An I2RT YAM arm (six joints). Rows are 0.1 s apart.
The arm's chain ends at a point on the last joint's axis. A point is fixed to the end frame.
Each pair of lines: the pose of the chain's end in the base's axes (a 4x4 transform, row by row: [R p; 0 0 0 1], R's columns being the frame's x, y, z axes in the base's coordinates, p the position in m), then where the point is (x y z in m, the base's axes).
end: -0.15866, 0.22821, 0.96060, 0.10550; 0.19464, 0.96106, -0.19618, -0.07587; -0.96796, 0.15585, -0.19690, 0.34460; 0, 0, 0, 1
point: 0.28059 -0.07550 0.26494
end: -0.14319, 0.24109, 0.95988, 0.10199; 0.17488, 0.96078, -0.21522, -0.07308; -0.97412, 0.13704, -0.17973, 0.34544; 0, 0, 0, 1
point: 0.27807 -0.07719 0.26811
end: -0.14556, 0.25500, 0.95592, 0.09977; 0.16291, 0.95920, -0.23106, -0.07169; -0.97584, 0.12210, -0.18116, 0.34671; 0, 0, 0, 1
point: 0.27539 -0.07935 0.26861
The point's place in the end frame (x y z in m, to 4 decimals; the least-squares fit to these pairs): 0.0494 0.0279 0.1838
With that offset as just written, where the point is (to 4 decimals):
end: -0.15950, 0.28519, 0.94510, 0.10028; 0.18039, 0.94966, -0.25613, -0.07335; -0.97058, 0.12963, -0.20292, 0.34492; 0, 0, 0, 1
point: 0.2741 -0.0850 0.2633
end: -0.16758, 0.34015, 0.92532, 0.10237; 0.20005, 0.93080, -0.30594, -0.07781; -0.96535, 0.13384, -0.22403, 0.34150; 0, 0, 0, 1
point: 0.2737 -0.0982 0.2564
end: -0.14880, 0.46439, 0.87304, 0.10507; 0.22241, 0.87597, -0.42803, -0.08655; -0.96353, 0.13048, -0.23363, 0.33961; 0, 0, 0, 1
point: 0.2711 -0.1298 0.2527
